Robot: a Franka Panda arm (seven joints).
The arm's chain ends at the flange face. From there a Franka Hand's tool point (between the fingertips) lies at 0.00 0.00 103.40 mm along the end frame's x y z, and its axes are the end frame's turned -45 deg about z.
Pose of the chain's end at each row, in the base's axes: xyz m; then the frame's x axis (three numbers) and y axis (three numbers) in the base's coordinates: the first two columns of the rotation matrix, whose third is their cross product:
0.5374, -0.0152, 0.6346, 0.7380, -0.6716, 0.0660, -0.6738, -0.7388, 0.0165
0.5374, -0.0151, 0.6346, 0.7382, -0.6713, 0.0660, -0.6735, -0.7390, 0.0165
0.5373, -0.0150, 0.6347, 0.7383, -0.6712, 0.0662, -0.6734, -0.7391, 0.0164
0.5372, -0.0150, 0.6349, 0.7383, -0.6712, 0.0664, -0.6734, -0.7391, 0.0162
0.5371, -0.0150, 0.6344, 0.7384, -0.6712, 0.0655, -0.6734, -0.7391, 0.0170
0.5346, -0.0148, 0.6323, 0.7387, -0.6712, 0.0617, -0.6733, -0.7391, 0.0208
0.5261, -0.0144, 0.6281, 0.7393, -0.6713, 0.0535, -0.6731, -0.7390, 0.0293
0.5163, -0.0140, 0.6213, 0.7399, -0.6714, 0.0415, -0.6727, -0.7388, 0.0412
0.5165, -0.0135, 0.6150, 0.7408, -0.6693, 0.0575, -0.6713, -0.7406, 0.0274
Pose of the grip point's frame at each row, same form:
0.5413, -0.0211, 0.5314, 0.9983, 0.0475, 0.0350, 0.0454, -0.9973, 0.0583
0.5413, -0.0210, 0.5314, 0.9982, 0.0479, 0.0350, 0.0457, -0.9972, 0.0583
0.5412, -0.0209, 0.5315, 0.9982, 0.0480, 0.0352, 0.0459, -0.9972, 0.0584
0.5412, -0.0209, 0.5317, 0.9982, 0.0480, 0.0355, 0.0459, -0.9972, 0.0584
0.5409, -0.0209, 0.5312, 0.9983, 0.0480, 0.0343, 0.0460, -0.9972, 0.0583
0.5379, -0.0207, 0.5291, 0.9984, 0.0480, 0.0289, 0.0462, -0.9972, 0.0583
0.5282, -0.0204, 0.5249, 0.9987, 0.0479, 0.0171, 0.0468, -0.9972, 0.0585
0.5166, -0.0200, 0.5181, 0.9989, 0.0477, 0.0002, 0.0475, -0.9972, 0.0585
0.5190, -0.0196, 0.5118, 0.9985, 0.0504, 0.0213, 0.0491, -0.9969, 0.0600

